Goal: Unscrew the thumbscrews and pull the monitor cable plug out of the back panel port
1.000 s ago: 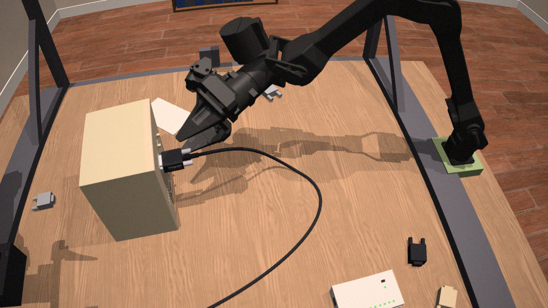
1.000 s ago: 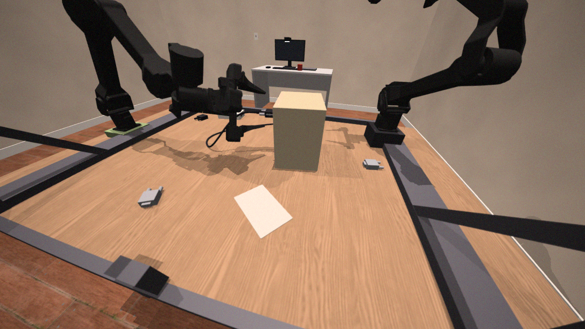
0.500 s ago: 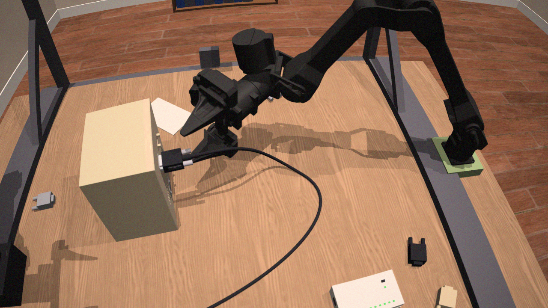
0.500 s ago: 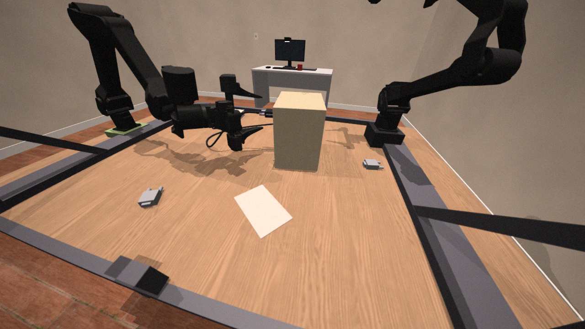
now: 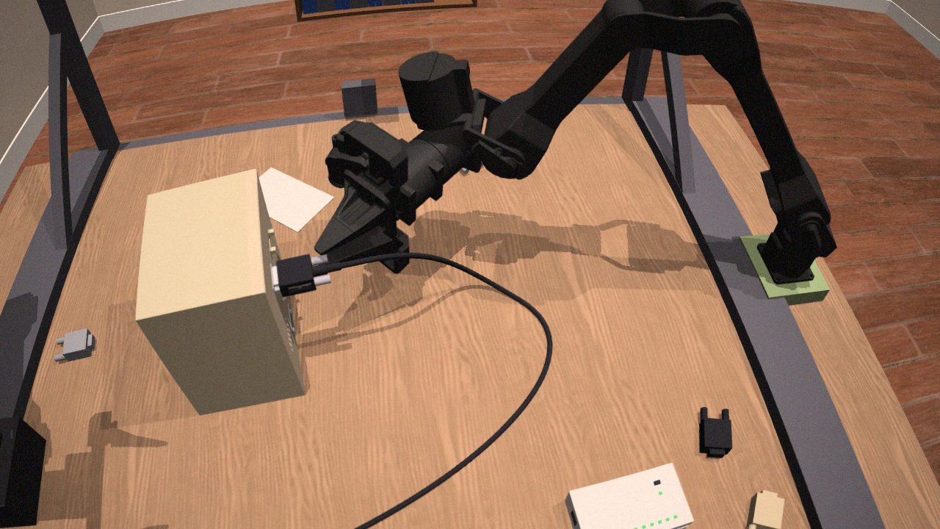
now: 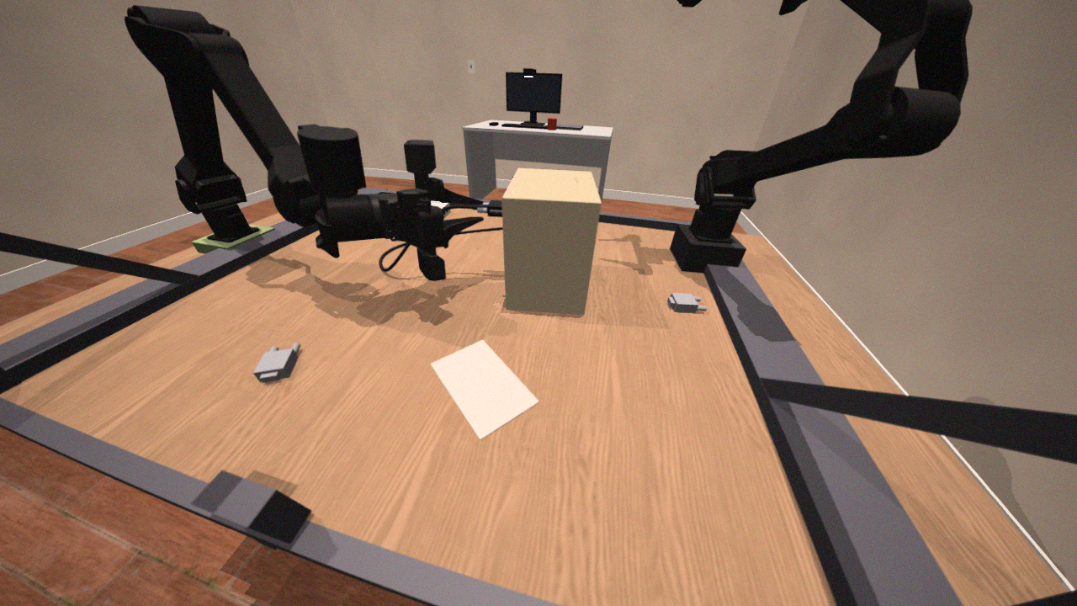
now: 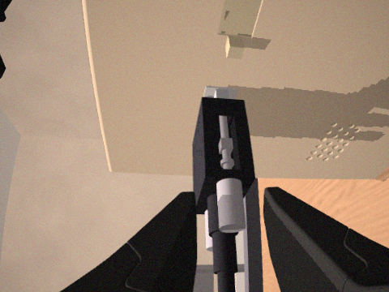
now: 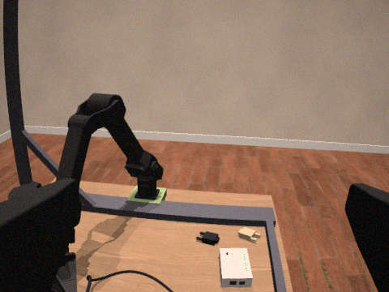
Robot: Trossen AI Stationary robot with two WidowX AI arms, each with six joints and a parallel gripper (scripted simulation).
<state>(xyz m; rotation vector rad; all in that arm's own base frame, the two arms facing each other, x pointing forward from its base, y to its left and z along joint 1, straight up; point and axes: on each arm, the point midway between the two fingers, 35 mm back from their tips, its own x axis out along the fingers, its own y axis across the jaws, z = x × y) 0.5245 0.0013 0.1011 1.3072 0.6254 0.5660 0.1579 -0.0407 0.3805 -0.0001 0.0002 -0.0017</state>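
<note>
Now: left hand 30 mm short of the black monitor plug and 50 mm to the left of it. From my left hand the other things lie so: white device: 310 mm ahead, 170 mm to the left, 110 mm below; then white sheet: 220 mm behind, 60 mm to the right, 120 mm below; then beige box: 140 mm to the right, 40 mm below.
</note>
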